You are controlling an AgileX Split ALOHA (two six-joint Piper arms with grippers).
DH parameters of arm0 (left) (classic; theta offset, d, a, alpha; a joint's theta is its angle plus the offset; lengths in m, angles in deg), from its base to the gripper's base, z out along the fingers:
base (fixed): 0 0 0 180
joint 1: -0.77 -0.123 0 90
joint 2: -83.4 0 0.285 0
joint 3: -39.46 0 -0.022 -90
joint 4: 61.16 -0.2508 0 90
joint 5: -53.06 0 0.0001 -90
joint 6: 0.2 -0.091 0 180
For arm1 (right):
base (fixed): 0 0 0 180
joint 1: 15.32 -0.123 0 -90
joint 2: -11.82 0 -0.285 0
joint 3: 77.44 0 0.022 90
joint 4: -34.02 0.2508 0 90
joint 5: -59.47 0 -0.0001 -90
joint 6: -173.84 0.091 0 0
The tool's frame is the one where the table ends.
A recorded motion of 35 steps. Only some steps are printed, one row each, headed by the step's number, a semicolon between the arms.
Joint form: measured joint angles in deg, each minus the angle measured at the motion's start. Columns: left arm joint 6, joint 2, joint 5, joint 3, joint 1, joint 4; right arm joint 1, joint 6, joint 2, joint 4, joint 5, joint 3.
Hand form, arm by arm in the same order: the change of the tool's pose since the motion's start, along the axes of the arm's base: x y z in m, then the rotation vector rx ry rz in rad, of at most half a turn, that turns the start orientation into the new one. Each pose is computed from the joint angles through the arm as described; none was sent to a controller.
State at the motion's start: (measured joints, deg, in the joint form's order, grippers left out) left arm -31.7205 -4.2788 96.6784 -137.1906 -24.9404 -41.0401; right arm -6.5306 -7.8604 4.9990 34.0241 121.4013 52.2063
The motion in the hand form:
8: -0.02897 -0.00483 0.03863 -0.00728 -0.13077 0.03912; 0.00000 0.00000 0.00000 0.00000 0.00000 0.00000
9: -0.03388 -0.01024 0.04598 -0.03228 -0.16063 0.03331; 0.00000 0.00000 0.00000 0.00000 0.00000 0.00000
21: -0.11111 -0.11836 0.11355 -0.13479 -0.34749 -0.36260; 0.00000 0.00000 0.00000 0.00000 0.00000 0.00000
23: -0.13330 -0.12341 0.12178 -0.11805 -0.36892 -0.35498; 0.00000 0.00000 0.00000 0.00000 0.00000 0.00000
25: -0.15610 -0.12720 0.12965 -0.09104 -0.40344 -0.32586; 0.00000 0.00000 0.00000 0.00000 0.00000 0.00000
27: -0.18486 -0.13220 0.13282 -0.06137 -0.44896 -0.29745; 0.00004 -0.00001 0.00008 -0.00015 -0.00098 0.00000
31: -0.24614 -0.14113 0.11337 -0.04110 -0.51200 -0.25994; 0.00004 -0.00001 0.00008 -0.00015 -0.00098 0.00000
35: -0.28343 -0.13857 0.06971 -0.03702 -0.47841 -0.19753; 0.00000 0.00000 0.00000 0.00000 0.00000 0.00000
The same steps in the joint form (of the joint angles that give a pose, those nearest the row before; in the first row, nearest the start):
8: -0.16 -6.91 0.56 -0.06 -2.41 3.87; 0.00 0.00 0.00 0.00 0.00 0.00
9: -0.31 -8.29 1.15 -0.06 -2.41 6.02; 0.00 0.00 0.00 0.00 0.00 0.00
21: -3.06 -25.60 12.32 -0.25 11.04 17.21; 0.00 0.00 0.00 0.00 0.00 0.00
23: -0.82 -29.32 13.78 -0.25 11.18 15.43; 0.00 0.00 0.00 0.00 0.00 0.00
25: 2.42 -33.25 14.01 -0.25 11.72 12.32; 0.00 0.00 0.00 0.00 0.00 0.00
27: 5.66 -38.60 13.69 1.14 12.76 8.89; 0.00 0.00 0.00 0.00 -0.06 0.00
31: 12.70 -51.88 13.50 8.45 16.59 2.03; 0.00 0.00 0.00 0.00 -0.06 0.00
35: 19.71 -63.18 15.46 18.07 19.44 -5.52; 0.00 0.00 0.00 0.00 0.00 0.00

